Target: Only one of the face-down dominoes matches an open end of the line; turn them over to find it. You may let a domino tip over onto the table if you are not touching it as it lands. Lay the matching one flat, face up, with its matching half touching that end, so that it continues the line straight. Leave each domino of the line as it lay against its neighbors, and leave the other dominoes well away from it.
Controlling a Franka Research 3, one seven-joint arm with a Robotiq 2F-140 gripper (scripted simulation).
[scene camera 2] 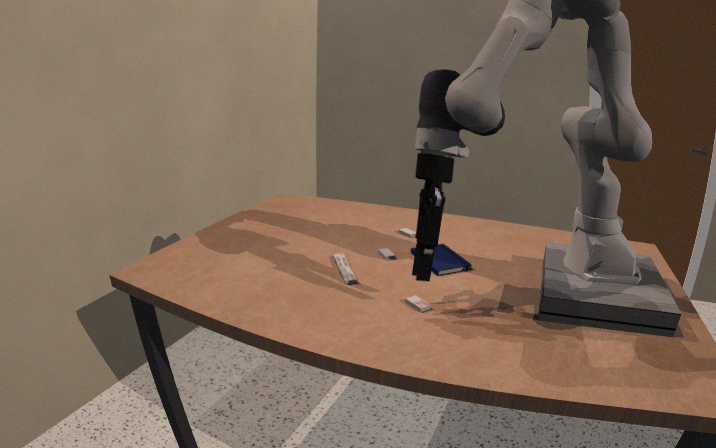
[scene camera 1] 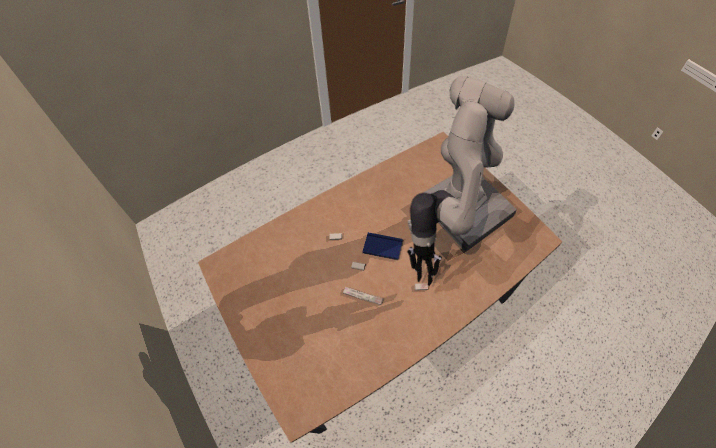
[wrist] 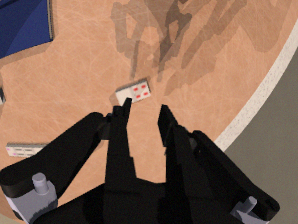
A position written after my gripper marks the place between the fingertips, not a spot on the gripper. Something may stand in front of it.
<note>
In view: my gripper (scene camera 2: 420,277) and a blue book (scene camera 2: 445,261).
The blue book shows as well in scene camera 1 (scene camera 1: 379,245). My gripper shows as well in the wrist view (wrist: 145,110).
</note>
